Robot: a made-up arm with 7 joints.
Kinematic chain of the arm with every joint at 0, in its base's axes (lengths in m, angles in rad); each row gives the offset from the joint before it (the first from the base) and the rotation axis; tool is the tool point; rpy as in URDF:
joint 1: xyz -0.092 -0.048 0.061 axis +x
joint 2: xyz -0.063 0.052 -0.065 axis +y
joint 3: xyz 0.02 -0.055 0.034 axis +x
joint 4: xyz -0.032 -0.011 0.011 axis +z
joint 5: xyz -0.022 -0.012 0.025 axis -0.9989 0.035 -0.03
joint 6: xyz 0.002 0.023 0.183 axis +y
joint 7: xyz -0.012 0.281 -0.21 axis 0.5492 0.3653 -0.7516
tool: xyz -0.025 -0.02 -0.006 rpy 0 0 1.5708
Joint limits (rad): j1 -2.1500..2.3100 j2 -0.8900..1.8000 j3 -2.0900..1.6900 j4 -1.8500..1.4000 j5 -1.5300..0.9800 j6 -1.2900..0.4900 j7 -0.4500..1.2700
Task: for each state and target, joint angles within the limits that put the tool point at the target. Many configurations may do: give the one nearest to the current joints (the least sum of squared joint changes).
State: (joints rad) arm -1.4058 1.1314 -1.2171 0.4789 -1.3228 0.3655 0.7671
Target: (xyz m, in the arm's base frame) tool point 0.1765 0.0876 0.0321
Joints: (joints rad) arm -1.2455 1.3762 -0.4492 0.7179 -1.5300 0.1871 0.5376
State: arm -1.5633 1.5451 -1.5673 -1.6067 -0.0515 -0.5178 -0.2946
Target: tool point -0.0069 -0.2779 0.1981
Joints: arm -1.7403 1.2640 -1.5473 -1.6286 0.3753 -0.3583 -0.3610
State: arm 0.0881 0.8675 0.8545 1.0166 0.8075 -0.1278 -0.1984
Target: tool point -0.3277 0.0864 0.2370
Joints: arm 0.0147 0.6386 0.8752 0.5467 0.4279 0.4900 0.3704
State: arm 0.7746 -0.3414 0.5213 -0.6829 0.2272 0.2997 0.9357
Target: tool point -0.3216 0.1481 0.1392
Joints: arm 0.0713 -0.8369 0.9822 -0.1940 0.2624 -0.0254 0.4631
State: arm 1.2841 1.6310 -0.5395 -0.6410 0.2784 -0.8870 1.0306
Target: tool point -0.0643 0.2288 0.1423
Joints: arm 1.1068 0.8951 -0.0772 -0.5673 0.1605 -0.4719 0.6178
